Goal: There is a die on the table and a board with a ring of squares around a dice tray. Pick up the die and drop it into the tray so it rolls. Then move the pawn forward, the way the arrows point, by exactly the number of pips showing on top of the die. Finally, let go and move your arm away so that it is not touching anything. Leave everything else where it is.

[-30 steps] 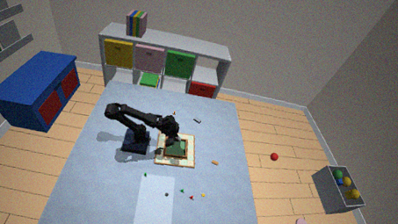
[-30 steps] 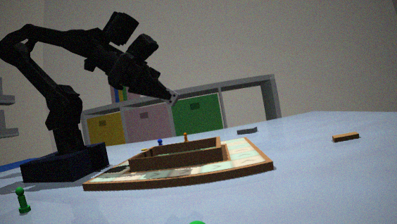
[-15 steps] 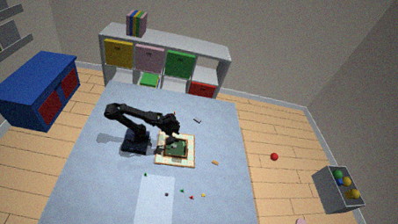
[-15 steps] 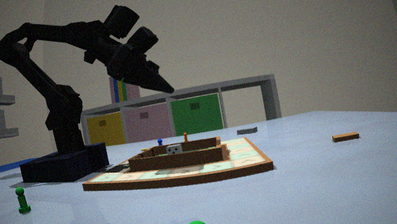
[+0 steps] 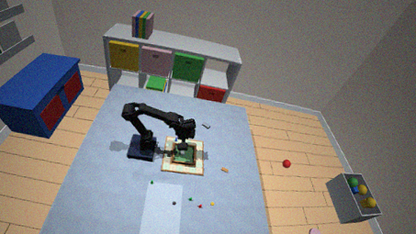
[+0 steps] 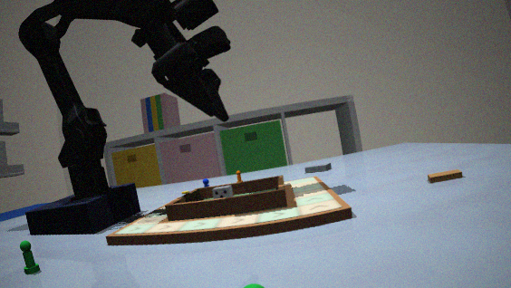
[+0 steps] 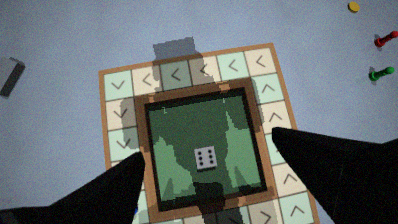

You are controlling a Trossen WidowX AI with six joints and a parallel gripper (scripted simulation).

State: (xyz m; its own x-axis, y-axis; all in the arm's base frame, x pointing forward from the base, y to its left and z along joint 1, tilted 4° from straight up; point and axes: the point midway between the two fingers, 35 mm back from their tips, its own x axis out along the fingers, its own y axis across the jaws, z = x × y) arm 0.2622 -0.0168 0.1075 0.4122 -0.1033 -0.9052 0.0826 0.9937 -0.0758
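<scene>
Right now my gripper tip is 120 mm to the right of the blue pawn, 110 mm above it and 60 mm past it. From my gripper tip the other things lie so: white die: 110 mm below, 20 mm behind; green tray floor: 130 mm below; wooden block: 290 mm ahead, 140 mm below, 110 mm to the right.
</scene>
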